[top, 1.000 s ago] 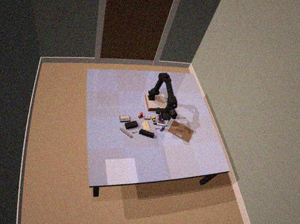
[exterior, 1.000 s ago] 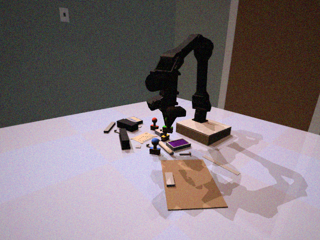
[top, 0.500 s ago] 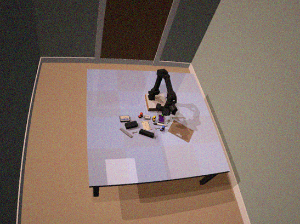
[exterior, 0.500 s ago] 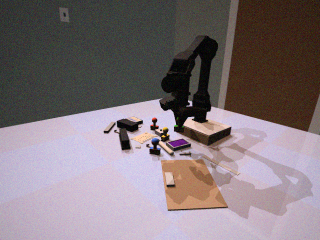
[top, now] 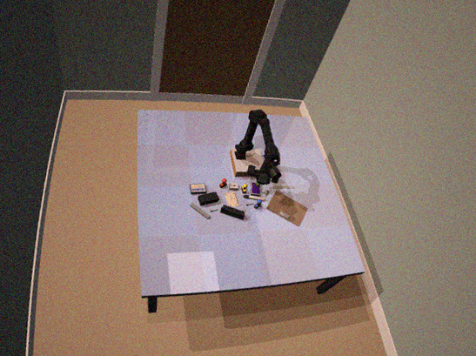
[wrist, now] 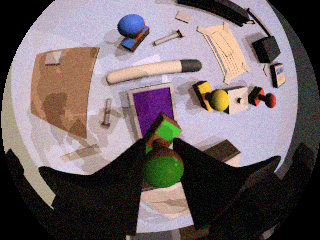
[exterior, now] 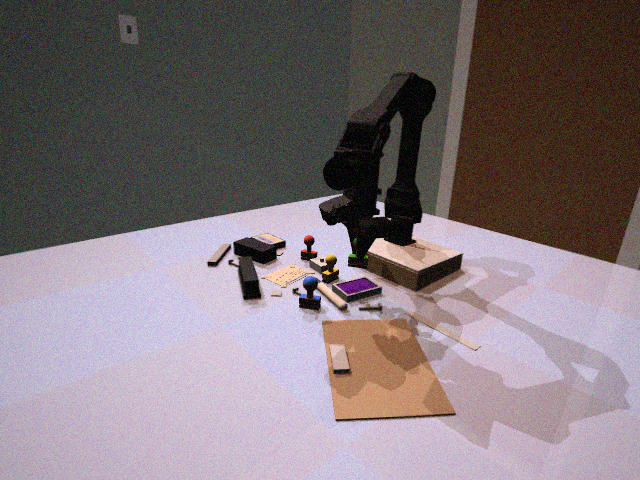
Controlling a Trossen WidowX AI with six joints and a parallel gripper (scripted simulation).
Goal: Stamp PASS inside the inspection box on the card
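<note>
Now: the purple ink pad 80 mm below my gripper tip. Also, from my gripper tip: green-knobbed stamp right at my gripper tip; yellow-knobbed stamp 80 mm to the right, 70 mm below; blue-knobbed stamp 120 mm ahead, 70 mm below, 20 mm to the right.
</note>
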